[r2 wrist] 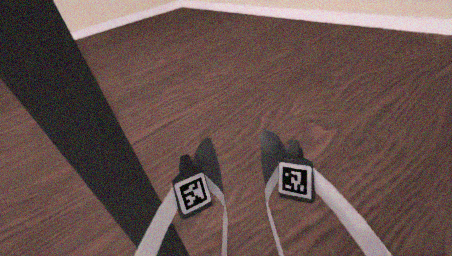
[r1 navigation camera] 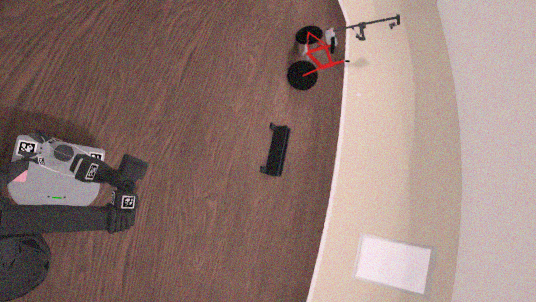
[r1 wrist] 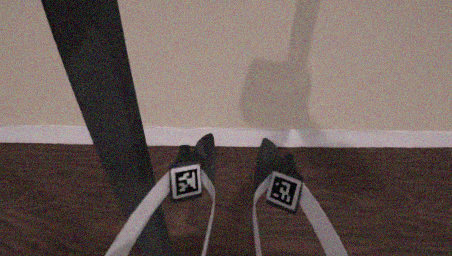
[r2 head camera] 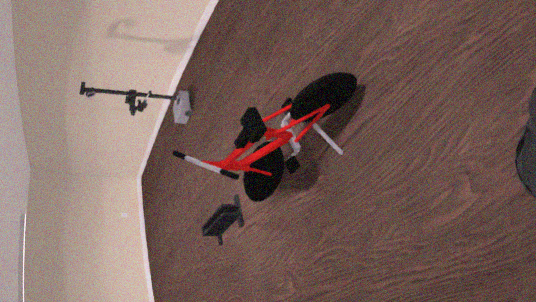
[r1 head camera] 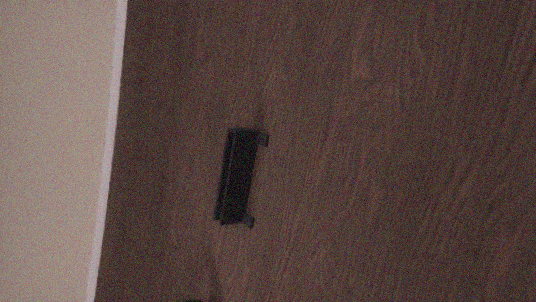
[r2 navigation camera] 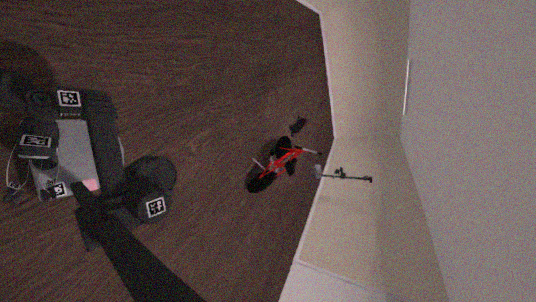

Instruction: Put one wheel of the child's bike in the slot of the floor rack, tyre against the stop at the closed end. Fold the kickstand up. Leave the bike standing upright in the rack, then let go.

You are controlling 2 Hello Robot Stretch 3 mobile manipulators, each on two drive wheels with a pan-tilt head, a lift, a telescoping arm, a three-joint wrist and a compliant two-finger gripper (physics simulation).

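Observation:
The child's bike (r1 navigation camera: pixel 325 66) (r2 head camera: pixel 270 147) (r2 navigation camera: pixel 286 159), red with black wheels, stands near the wall, apart from the rack. Its light grey kickstand (r2 head camera: pixel 328 139) (r2 navigation camera: pixel 258 163) sticks out, down from the frame. The black floor rack (r1 head camera: pixel 237 177) (r1 navigation camera: pixel 277 151) (r2 head camera: pixel 222 220) (r2 navigation camera: pixel 298 125) lies on the floor beside the bike, with no wheel in it. The r1 gripper (r1 wrist: pixel 237 145) is open with nothing between its fingertips, facing a wall and its baseboard. The r2 gripper (r2 wrist: pixel 237 142) is open with nothing between its fingertips, above the floor. Neither wrist view shows bike or rack.
A dark pole on a grey block (r2 head camera: pixel 182 106) (r2 navigation camera: pixel 318 171) stands by the wall near the bike. A white panel (r1 navigation camera: pixel 393 263) is on the wall. Grey robot base parts (r1 navigation camera: pixel 55 187) (r2 navigation camera: pixel 75 150) show at the left of both navigation views.

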